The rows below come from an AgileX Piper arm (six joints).
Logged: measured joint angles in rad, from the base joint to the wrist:
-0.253 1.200 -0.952 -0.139 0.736 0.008
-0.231 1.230 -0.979 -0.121 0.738 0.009
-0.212 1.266 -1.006 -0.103 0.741 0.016
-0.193 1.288 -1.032 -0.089 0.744 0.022
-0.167 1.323 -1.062 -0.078 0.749 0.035
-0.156 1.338 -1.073 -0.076 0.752 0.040
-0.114 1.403 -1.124 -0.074 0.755 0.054
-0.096 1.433 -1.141 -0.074 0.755 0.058
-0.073 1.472 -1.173 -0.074 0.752 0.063
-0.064 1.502 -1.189 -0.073 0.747 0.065
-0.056 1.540 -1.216 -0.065 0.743 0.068
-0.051 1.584 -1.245 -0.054 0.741 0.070
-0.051 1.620 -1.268 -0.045 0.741 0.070
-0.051 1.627 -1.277 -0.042 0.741 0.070
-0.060 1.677 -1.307 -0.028 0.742 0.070
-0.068 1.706 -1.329 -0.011 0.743 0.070
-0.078 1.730 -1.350 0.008 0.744 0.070
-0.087 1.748 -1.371 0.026 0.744 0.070
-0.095 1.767 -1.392 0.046 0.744 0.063
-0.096 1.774 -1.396 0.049 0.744 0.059
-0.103 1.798 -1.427 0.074 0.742 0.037
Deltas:
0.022 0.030 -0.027 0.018 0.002 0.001
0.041 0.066 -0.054 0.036 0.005 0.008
0.060 0.088 -0.080 0.050 0.008 0.014
0.086 0.123 -0.110 0.061 0.013 0.027
0.097 0.138 -0.121 0.063 0.016 0.032
0.139 0.203 -0.172 0.065 0.019 0.046
0.157 0.233 -0.189 0.065 0.019 0.050
0.180 0.272 -0.221 0.065 0.016 0.055
0.189 0.302 -0.237 0.066 0.011 0.057
0.197 0.340 -0.264 0.074 0.007 0.060
0.202 0.384 -0.293 0.085 0.005 0.062
0.202 0.420 -0.316 0.094 0.005 0.062
0.202 0.427 -0.325 0.097 0.005 0.062
0.193 0.477 -0.355 0.111 0.006 0.062
0.185 0.506 -0.377 0.128 0.007 0.062
0.175 0.530 -0.398 0.147 0.008 0.062
0.166 0.548 -0.419 0.165 0.008 0.062
0.158 0.567 -0.440 0.185 0.008 0.055
0.157 0.574 -0.444 0.188 0.008 0.051
0.150 0.598 -0.475 0.213 0.006 0.029

